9 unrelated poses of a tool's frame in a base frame.
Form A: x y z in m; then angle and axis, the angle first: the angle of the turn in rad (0 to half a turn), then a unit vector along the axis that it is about.
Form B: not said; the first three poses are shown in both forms.
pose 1, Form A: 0.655 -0.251 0.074 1.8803 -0.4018 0.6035 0.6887
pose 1, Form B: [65.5 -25.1 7.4], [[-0.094 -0.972 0.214], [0.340 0.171 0.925], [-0.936 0.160 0.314]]
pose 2, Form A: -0.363 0.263 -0.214 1.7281 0.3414 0.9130 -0.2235
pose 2, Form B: [-36.3 26.3 -21.4], [[-0.022 0.581 0.813], [0.140 0.807 -0.573], [-0.990 0.101 -0.099]]
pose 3, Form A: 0.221 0.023 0.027 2.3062 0.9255 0.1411 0.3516
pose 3, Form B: [22.1 2.3 2.7], [[0.760 -0.043 0.648], [0.479 -0.638 -0.603], [0.439 0.769 -0.464]]
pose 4, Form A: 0.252 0.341 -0.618 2.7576 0.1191 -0.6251 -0.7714
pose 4, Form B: [25.2 34.1 -61.8], [[-0.900 0.146 -0.411], [-0.432 -0.174 0.885], [0.057 0.974 0.220]]
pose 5, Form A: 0.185 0.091 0.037 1.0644 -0.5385 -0.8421 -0.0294
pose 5, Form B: [18.5 9.1 3.7], [[0.634 0.259 -0.728], [0.208 0.850 0.484], [0.745 -0.458 0.485]]
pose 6, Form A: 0.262 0.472 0.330 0.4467 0.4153 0.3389 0.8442
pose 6, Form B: [26.2 47.2 33.0], [[0.919 -0.351 0.181], [0.378 0.913 -0.151], [-0.112 0.207 0.972]]
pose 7, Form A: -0.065 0.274 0.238 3.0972 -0.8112 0.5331 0.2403
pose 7, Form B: [-6.5 27.4 23.8], [[0.316 -0.875 -0.366], [-0.854 -0.431 0.292], [-0.413 0.220 -0.884]]
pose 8, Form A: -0.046 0.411 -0.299 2.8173 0.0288 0.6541 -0.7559
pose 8, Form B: [-4.6 41.1 -29.9], [[-0.946 0.278 0.166], [-0.204 -0.115 -0.972], [-0.251 -0.954 0.165]]
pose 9, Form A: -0.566 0.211 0.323 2.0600 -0.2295 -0.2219 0.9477
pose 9, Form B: [-56.6 21.1 32.3], [[-0.393 -0.762 -0.516], [0.911 -0.398 -0.107], [-0.124 -0.512 0.850]]
